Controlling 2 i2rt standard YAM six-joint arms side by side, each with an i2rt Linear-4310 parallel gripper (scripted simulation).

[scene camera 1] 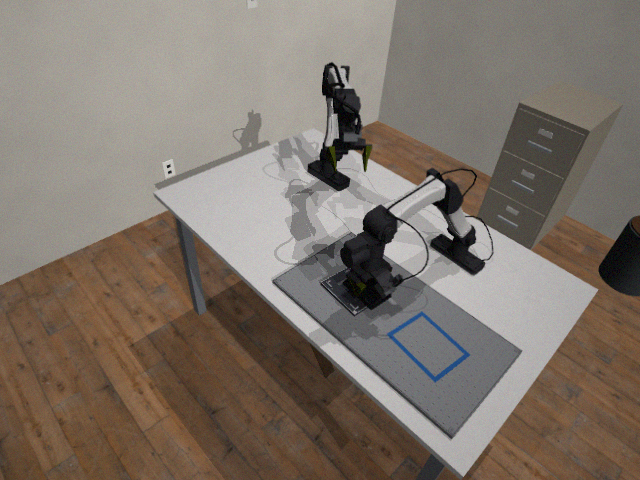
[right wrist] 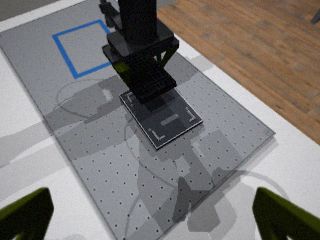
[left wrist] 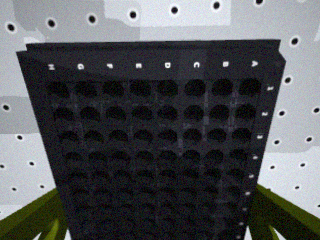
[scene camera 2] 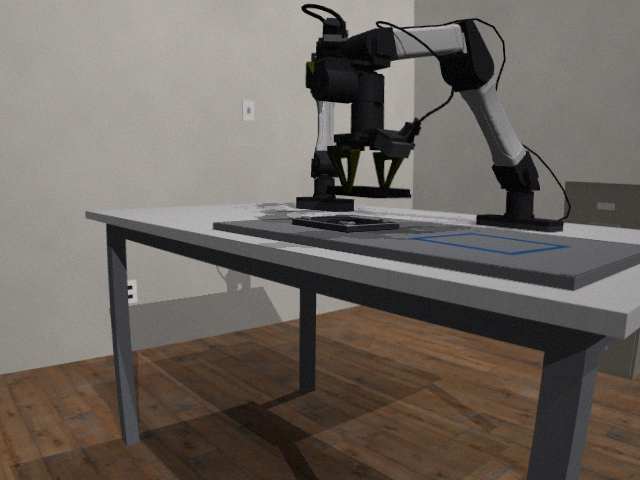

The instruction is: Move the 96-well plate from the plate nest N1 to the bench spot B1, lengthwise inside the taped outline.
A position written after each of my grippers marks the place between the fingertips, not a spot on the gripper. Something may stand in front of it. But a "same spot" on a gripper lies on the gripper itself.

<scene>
my left gripper: scene camera 1; right wrist; left wrist 157, 191; scene camera 2 366, 193
same spot on my left gripper: (scene camera 1: 352, 277) = (right wrist: 174, 36)
</scene>
